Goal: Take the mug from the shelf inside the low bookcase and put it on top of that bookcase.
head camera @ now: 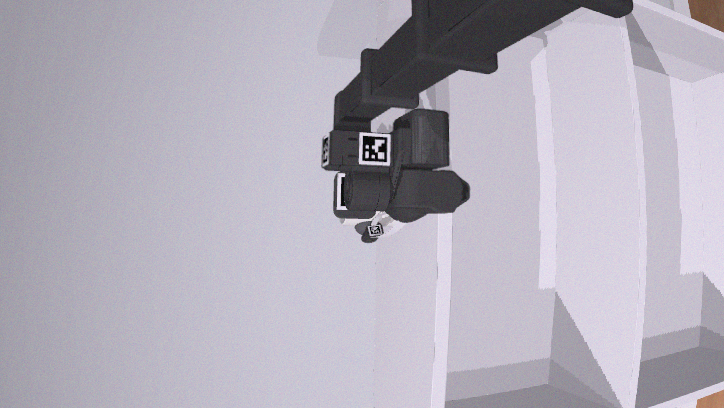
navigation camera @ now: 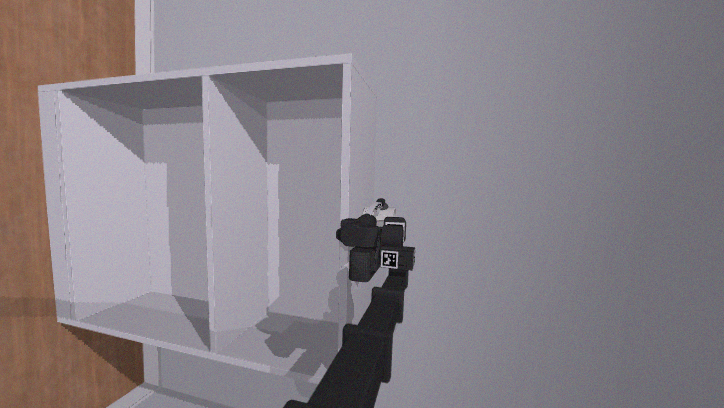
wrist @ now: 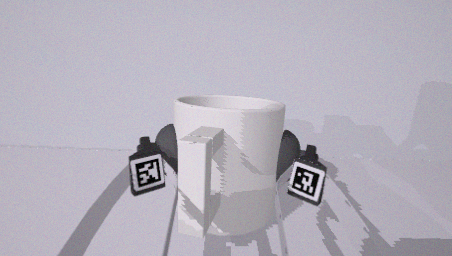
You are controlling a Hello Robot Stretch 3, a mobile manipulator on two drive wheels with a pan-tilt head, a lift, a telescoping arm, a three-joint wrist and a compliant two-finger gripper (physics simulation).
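Frame: origin at the robot's base, x ahead, y left, z up, level; centimetres.
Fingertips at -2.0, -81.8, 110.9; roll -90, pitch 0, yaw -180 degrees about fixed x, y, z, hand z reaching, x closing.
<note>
A point is followed by its place in that frame, as x, y, z.
The white mug (wrist: pixel 240 165) is upright in the wrist view, its handle toward the camera. Slivers of the mug show past the wrist in the head view (head camera: pixel 349 221) {1.4, -78.5, 114.0} and navigation view (navigation camera: pixel 388 213) {0.5, -77.6, 113.3}. My gripper (wrist: pixel 227 144) {-2.0, -81.8, 110.9} (head camera: pixel 368 232) (navigation camera: pixel 380 203) is shut on the mug, with a dark fingertip pressed to each side. It is at the top board of the low white bookcase (head camera: pixel 443 314) {12.8, -63.7, 105.0} (navigation camera: pixel 346 131) {19.6, -63.4, 105.2}, behind its front edge. The pale top surface shows below the mug in the wrist view. Whether the mug's base touches it cannot be told.
The dark telescoping arm (head camera: pixel 430 55) {-8.1, -29.5, 121.0} (navigation camera: pixel 354 354) {-8.5, -26.3, 118.9} reaches across the bookcase's end. A middle shelf board (navigation camera: pixel 206 202) {1.7, -64.4, 66.1} divides the open front. A grey wall (head camera: pixel 177 202) {-0.9, -96.2, 141.6} (navigation camera: pixel 531 177) {12.4, -95.9, 153.0} stands behind the bookcase. Wooden floor (navigation camera: pixel 86 40) {57.6, -75.6, 0.1} lies at its base.
</note>
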